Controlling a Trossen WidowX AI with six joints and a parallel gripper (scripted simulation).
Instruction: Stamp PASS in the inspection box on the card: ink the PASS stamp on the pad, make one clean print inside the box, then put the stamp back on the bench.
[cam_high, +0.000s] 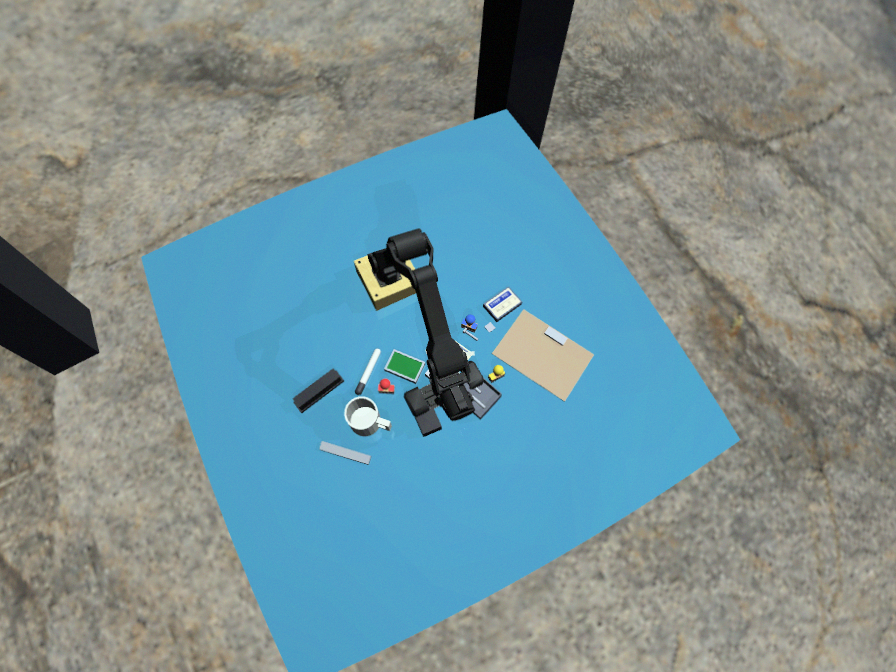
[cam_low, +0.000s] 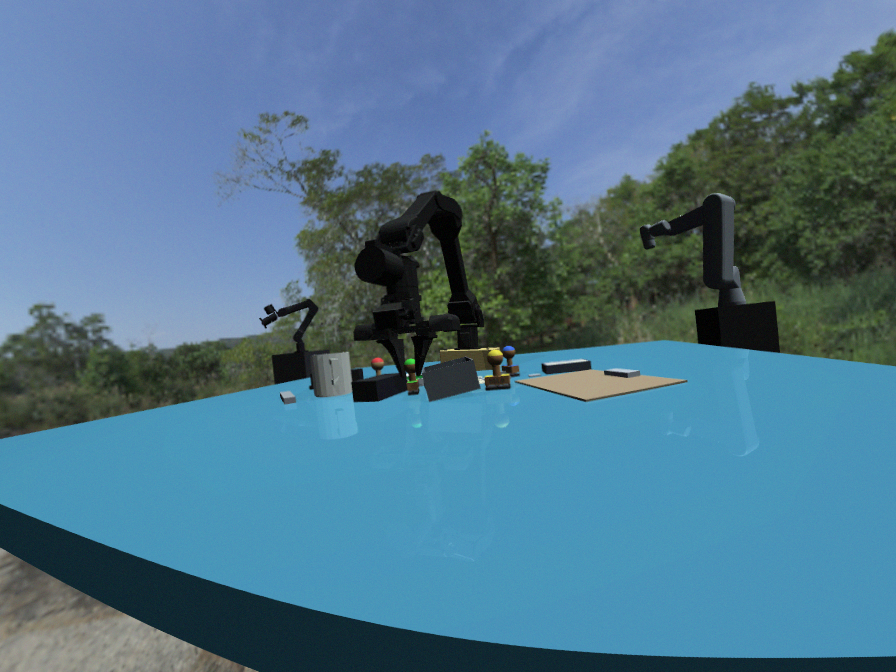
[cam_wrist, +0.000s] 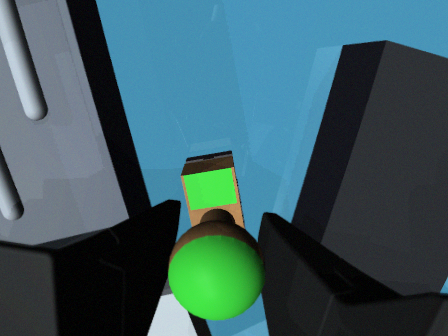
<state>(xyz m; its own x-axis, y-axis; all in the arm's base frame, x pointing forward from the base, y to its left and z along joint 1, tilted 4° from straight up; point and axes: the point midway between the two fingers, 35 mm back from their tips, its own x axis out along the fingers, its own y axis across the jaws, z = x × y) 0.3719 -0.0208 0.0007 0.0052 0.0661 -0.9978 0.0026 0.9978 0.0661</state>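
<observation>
Now: gripper tip 130 mm past the green ink pad, 50 mm to the left of it and 30 mm above it. Also, from my gripper tip: green-knobbed stamp (10 mm behind, 10 mm below); then black block (60 mm to the right, 10 mm below); then dark tray (20 mm ahead, 80 mm to the left, 10 mm below).
</observation>
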